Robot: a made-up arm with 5 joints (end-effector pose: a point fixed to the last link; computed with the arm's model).
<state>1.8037 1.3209 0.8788 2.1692 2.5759</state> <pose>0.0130 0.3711 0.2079 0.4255 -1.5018 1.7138</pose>
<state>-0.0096 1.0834 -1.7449 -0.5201 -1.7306</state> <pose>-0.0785 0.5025 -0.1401 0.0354 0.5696 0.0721</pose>
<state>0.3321 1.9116 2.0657 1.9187 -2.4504</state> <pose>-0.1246 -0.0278 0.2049 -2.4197 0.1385 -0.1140</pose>
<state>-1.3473 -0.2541 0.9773 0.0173 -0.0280</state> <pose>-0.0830 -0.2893 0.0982 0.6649 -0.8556 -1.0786</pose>
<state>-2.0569 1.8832 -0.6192 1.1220 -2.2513</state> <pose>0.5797 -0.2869 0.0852 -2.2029 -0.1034 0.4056</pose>
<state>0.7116 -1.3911 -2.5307 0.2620 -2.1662</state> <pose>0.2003 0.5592 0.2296 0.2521 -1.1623 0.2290</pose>
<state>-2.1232 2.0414 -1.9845 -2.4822 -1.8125</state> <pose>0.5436 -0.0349 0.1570 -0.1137 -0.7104 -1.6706</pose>
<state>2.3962 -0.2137 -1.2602 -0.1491 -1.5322</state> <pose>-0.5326 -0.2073 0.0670 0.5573 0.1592 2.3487</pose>
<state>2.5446 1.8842 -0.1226 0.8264 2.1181</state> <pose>-0.7461 -0.1993 -0.1770 0.4833 0.5970 -1.6590</pose>
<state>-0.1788 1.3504 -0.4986 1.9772 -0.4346</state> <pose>0.2653 0.6869 -0.2653 1.3846 1.6200 1.5647</pose>
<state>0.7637 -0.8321 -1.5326 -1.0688 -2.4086</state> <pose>-0.1249 0.7479 0.1898 1.3199 -1.5341 1.2875</pose>
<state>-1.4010 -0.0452 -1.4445 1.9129 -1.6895</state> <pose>0.5610 -0.1092 -0.1215 1.4116 1.4049 -0.9303</pose>
